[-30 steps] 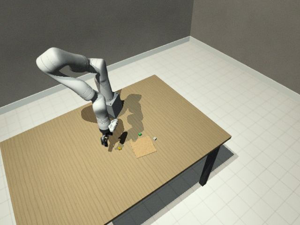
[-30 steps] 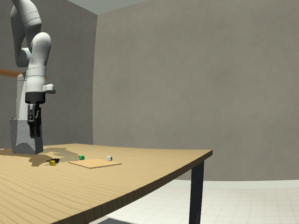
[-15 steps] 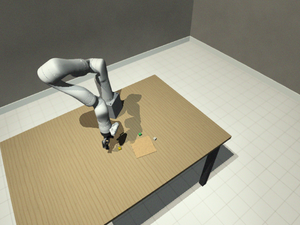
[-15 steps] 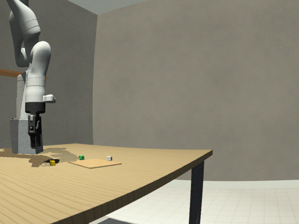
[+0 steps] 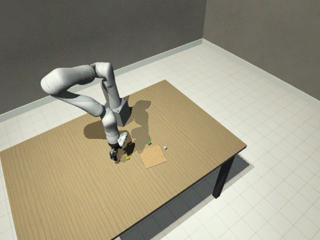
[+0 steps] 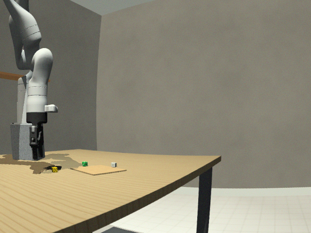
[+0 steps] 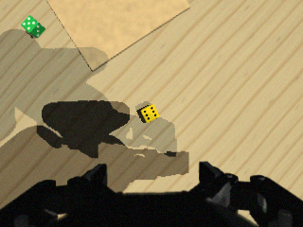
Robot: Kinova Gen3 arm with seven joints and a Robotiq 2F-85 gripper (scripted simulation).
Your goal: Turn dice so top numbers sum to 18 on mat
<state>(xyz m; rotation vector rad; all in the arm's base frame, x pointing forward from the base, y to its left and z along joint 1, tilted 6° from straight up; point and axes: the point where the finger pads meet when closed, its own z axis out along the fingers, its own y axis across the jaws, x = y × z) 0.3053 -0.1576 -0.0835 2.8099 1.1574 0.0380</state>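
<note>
Now: hand 40 mm short of the yellow die, 40 mm to the right of it and 40 mm above it. Also, from my hand: white die: 110 mm ahead, 280 mm to the left, 40 mm below; tan mat: 110 mm ahead, 180 mm to the left, 50 mm below; green die: 20 mm ahead, 210 mm to the left, 40 mm below.
</note>
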